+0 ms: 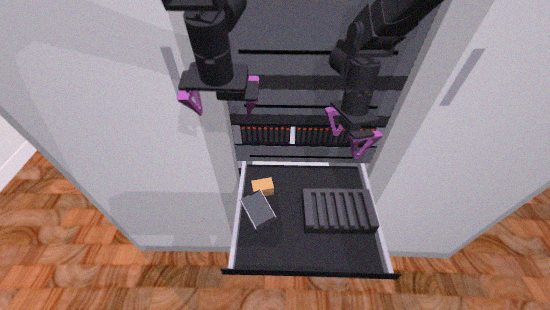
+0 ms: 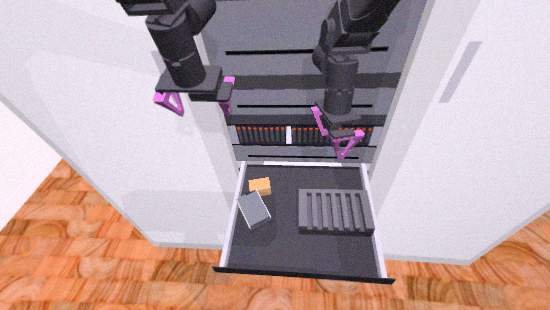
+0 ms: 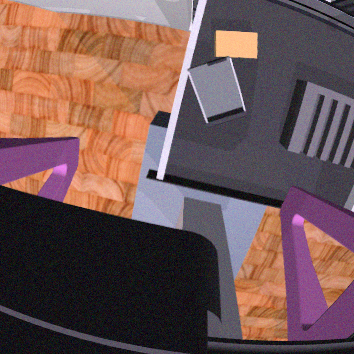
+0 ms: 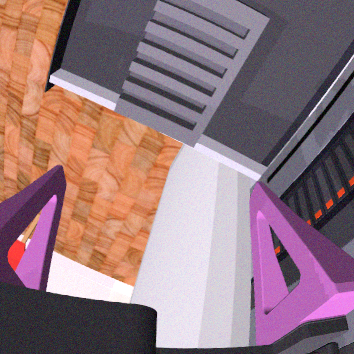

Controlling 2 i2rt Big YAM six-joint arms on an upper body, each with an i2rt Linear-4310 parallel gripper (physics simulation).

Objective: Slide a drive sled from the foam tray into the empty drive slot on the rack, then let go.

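Places are measured from the left arm's base along level axes (x ahead, y left, z up), in metres.
Where they show: left gripper, between the fingertips: (image 1: 225,114) (image 2: 205,115) (image 3: 185,174); right gripper, between the fingertips: (image 1: 345,146) (image 2: 332,146) (image 4: 158,182).
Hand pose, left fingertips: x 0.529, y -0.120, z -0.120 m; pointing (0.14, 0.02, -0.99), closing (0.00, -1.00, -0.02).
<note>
After its pixels a point has its place.
The dark foam tray (image 1: 311,220) @(y -0.333, x 0.487, z -0.491 m) (image 2: 303,210) @(y -0.329, x 0.522, z -0.490 m) (image 3: 306,120) @(y -0.334, x 0.533, z -0.491 m) (image 4: 231,75) @(y -0.404, x 0.598, z -0.491 m) lies at the right of the pulled-out drawer; no sled shows standing up from its several narrow slots. The row of dark drives (image 1: 265,135) @(y -0.188, x 0.726, z -0.373 m) (image 2: 260,135) @(y -0.185, x 0.726, z -0.373 m) with orange-red tabs sits in the rack behind, with a pale upright strip (image 1: 292,135) @(y -0.279, x 0.767, z -0.412 m) (image 2: 288,135) @(y -0.274, x 0.767, z -0.412 m) near its middle; I cannot tell whether this is the empty slot. My left gripper (image 1: 225,114) @(y -0.120, x 0.529, z -0.120 m) (image 2: 205,115) @(y -0.120, x 0.529, z -0.120 m) (image 3: 185,174) @(y -0.120, x 0.529, z -0.120 m) is open and empty, high at the left. My right gripper (image 1: 346,146) @(y -0.393, x 0.551, z -0.234 m) (image 2: 333,146) @(y -0.393, x 0.551, z -0.234 m) (image 4: 158,182) @(y -0.393, x 0.551, z -0.234 m) is open and empty, above the drawer's back right, hiding part of the row.
A grey shallow box (image 1: 258,210) @(y -0.170, x 0.533, z -0.519 m) (image 2: 254,209) @(y -0.172, x 0.535, z -0.518 m) (image 3: 217,90) @(y -0.169, x 0.536, z -0.517 m) with pale edges lies askew at the drawer's left, beside an orange block (image 1: 262,185) @(y -0.179, x 0.620, z -0.505 m) (image 2: 259,185) @(y -0.180, x 0.619, z -0.506 m) (image 3: 236,44) @(y -0.179, x 0.624, z -0.505 m). The drawer (image 1: 235,230) @(y -0.106, x 0.461, z -0.513 m) (image 2: 227,240) @(y -0.107, x 0.426, z -0.513 m) has raised side rails. White panels (image 1: 125,150) @(y 0.287, x 0.707, z -0.438 m) (image 1: 450,150) @(y -0.789, x 0.708, z -0.411 m) flank the rack.
</note>
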